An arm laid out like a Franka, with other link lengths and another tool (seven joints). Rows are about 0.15 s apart.
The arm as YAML. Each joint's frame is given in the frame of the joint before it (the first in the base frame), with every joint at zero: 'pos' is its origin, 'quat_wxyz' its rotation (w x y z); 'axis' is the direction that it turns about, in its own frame. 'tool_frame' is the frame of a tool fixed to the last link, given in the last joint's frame.
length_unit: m
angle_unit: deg
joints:
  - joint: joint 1
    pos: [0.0, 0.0, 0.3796]
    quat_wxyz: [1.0, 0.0, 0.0, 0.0]
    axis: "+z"
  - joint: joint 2
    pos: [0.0, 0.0, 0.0]
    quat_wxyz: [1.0, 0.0, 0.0, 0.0]
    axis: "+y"
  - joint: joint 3
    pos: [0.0, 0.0, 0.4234]
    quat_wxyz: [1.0, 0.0, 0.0, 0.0]
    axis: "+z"
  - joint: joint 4
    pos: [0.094, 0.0, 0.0]
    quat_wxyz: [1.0, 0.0, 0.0, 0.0]
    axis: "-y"
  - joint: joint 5
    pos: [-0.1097, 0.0, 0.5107]
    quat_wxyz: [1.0, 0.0, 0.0, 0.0]
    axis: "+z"
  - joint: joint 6
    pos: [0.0, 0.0, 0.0]
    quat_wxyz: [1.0, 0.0, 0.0, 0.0]
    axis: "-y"
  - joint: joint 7
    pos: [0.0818, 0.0, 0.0]
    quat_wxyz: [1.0, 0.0, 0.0, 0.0]
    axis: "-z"
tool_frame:
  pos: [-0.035, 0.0, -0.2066]
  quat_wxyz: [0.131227, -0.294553, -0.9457, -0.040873]
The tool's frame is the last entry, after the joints.
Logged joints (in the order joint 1, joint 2, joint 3, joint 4, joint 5, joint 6, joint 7), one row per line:
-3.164 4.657 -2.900 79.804 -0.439 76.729 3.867
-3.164 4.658 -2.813 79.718 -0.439 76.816 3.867
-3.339 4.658 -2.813 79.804 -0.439 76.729 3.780
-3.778 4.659 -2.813 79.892 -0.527 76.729 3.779
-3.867 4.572 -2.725 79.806 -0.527 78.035 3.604
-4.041 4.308 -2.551 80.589 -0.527 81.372 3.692
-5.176 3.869 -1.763 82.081 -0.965 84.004 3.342
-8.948 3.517 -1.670 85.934 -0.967 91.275 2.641
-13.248 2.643 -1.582 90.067 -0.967 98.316 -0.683
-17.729 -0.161 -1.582 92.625 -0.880 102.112 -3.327
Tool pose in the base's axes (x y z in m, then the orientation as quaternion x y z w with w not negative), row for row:
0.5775 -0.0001 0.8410 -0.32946 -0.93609 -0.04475 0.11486
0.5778 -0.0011 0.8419 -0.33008 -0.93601 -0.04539 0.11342
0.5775 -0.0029 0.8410 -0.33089 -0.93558 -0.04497 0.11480
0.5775 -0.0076 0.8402 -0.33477 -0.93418 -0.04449 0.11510
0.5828 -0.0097 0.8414 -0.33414 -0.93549 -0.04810 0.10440
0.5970 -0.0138 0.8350 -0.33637 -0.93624 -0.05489 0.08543
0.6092 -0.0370 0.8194 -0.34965 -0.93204 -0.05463 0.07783
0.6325 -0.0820 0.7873 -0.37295 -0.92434 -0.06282 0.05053
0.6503 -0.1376 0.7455 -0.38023 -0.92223 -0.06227 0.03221
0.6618 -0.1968 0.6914 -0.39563 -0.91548 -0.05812 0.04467
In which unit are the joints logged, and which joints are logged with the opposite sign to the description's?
The joints are logged in degrees. Opposite sign: joint 2, joint 3, joint 4.
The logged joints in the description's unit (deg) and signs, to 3 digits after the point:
-3.164 -4.657 2.900 -79.804 -0.439 76.729 3.867
-3.164 -4.658 2.813 -79.718 -0.439 76.816 3.867
-3.339 -4.658 2.813 -79.804 -0.439 76.729 3.780
-3.778 -4.659 2.813 -79.892 -0.527 76.729 3.779
-3.867 -4.572 2.725 -79.806 -0.527 78.035 3.604
-4.041 -4.308 2.551 -80.589 -0.527 81.372 3.692
-5.176 -3.869 1.763 -82.081 -0.965 84.004 3.342
-8.948 -3.517 1.670 -85.934 -0.967 91.275 2.641
-13.248 -2.643 1.582 -90.067 -0.967 98.316 -0.683
-17.729 0.161 1.582 -92.625 -0.880 102.112 -3.327

